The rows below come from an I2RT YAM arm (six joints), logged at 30 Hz.
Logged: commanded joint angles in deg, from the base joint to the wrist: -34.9 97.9 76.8 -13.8 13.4 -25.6; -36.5 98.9 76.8 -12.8 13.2 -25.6; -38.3 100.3 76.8 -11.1 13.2 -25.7; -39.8 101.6 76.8 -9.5 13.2 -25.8; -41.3 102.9 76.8 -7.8 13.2 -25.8; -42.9 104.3 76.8 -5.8 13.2 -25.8; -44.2 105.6 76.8 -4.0 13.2 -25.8; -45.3 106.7 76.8 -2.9 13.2 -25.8; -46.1 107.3 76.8 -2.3 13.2 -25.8
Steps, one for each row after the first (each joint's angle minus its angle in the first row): -1.6 1.0 0.0 1.0 -0.2 0.0; -3.4 2.4 0.0 2.7 -0.2 -0.1; -4.9 3.7 0.0 4.3 -0.2 -0.2; -6.4 5.0 0.0 6.0 -0.2 -0.2; -8.0 6.4 0.0 8.0 -0.2 -0.2; -9.3 7.7 0.0 9.8 -0.2 -0.2; -10.4 8.8 0.0 10.9 -0.2 -0.2; -11.2 9.4 0.0 11.5 -0.2 -0.2
